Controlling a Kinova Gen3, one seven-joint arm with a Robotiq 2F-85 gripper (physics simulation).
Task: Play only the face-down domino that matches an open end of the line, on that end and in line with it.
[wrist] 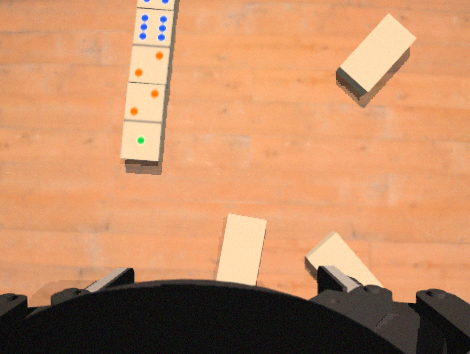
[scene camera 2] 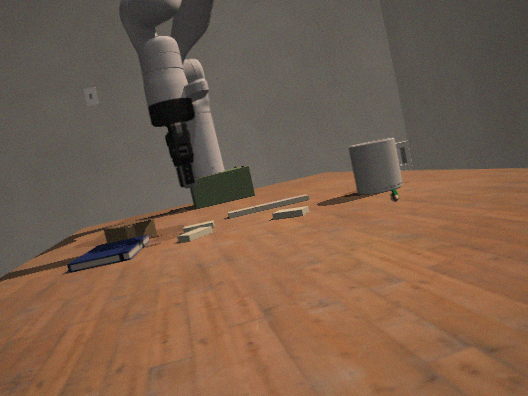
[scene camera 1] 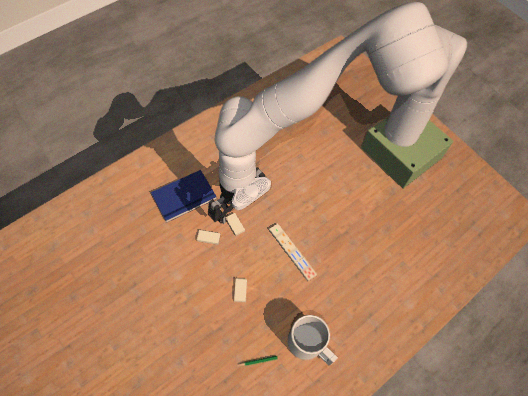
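Pixels of known places: gripper, fingertip midpoint: (scene camera 2: 188, 187); arm's base at its link origin: (scene camera 2: 209, 174) (scene camera 1: 401, 132).
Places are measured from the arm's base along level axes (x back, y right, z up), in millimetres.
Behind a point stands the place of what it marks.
Note:
The face-up line of dominoes (scene camera 1: 292, 251) {x -410, y -116, z -72 mm} (scene camera 2: 268, 206) {x -422, y -115, z -76 mm} (wrist: 147, 83) {x -411, y -90, z -73 mm} has a one-green-pip end near my gripper and a red-pip end toward the mug. Three face-down dominoes lie apart from it. The nearest one (scene camera 1: 235, 224) {x -493, y 13, z -72 mm} (scene camera 2: 199, 226) {x -506, y 14, z -74 mm} (wrist: 242, 250) {x -493, y 12, z -72 mm} is partly covered by the gripper body in the wrist view. The second (scene camera 1: 208, 236) {x -566, y 18, z -72 mm} (scene camera 2: 196, 234) {x -582, y 14, z -75 mm} (wrist: 342, 257) {x -560, y 6, z -72 mm} lies beside it, by the right finger in that view. The third (scene camera 1: 240, 290) {x -566, y -137, z -72 mm} (scene camera 2: 291, 213) {x -579, y -135, z -76 mm} (wrist: 377, 52) {x -564, y -136, z -72 mm} lies farther off. Their pips are hidden. My gripper (scene camera 1: 223, 207) (scene camera 2: 186, 180) {x -485, y 18, z -6 mm} (wrist: 225, 288) {x -485, y 18, z -6 mm} is open and empty, above the table.
A blue book (scene camera 1: 182, 195) {x -570, y 148, z -70 mm} (scene camera 2: 107, 254) {x -623, y 140, z -70 mm} lies by the gripper, with a brown block (scene camera 2: 131, 231) {x -460, y 139, z -62 mm} behind it in scene camera 2. A grey mug (scene camera 1: 310, 337) {x -486, y -308, z -73 mm} (scene camera 2: 377, 166) {x -538, y -299, z -37 mm} stands beyond the line's red end, near a green pencil (scene camera 1: 258, 360) {x -610, y -292, z -75 mm} (scene camera 2: 395, 195) {x -641, y -281, z -75 mm}. The arm stands on a green base (scene camera 1: 407, 150) {x -25, y -53, z 1 mm} (scene camera 2: 223, 186) {x -65, y -34, z -38 mm}.

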